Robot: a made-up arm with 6 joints.
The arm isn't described. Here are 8 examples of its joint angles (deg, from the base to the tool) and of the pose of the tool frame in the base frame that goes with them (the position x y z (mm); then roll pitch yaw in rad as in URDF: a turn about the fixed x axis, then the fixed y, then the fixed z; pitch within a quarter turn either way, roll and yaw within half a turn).
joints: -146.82 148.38 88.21 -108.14 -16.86 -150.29
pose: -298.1 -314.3 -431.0 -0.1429 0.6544 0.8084
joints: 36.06 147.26 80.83 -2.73 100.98 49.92
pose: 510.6 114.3 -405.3 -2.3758 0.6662 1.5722
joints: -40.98 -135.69 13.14 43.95 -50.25 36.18
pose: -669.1 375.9 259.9 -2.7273 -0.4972 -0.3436
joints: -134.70 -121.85 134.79 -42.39 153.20 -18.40
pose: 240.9 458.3 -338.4 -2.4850 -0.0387 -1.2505
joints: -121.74 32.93 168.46 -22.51 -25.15 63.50
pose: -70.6 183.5 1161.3 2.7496 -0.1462 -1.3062
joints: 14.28 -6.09 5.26 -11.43 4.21 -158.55
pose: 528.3 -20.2 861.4 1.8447 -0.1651 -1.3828
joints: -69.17 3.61 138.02 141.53 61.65 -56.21
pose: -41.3 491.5 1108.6 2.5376 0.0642 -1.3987
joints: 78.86 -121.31 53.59 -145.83 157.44 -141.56
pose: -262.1 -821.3 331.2 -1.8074 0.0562 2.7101
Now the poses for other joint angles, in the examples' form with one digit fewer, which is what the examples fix.
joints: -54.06 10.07 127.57 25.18 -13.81 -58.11
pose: -272 55 1238 2.868 0.061 1.218
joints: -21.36 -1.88 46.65 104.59 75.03 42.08
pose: 211 -36 1348 1.603 -0.038 -0.735
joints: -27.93 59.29 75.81 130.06 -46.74 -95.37
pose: 736 -310 929 -2.280 0.147 0.142
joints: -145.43 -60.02 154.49 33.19 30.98 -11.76
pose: 502 540 175 0.430 -0.390 -0.822
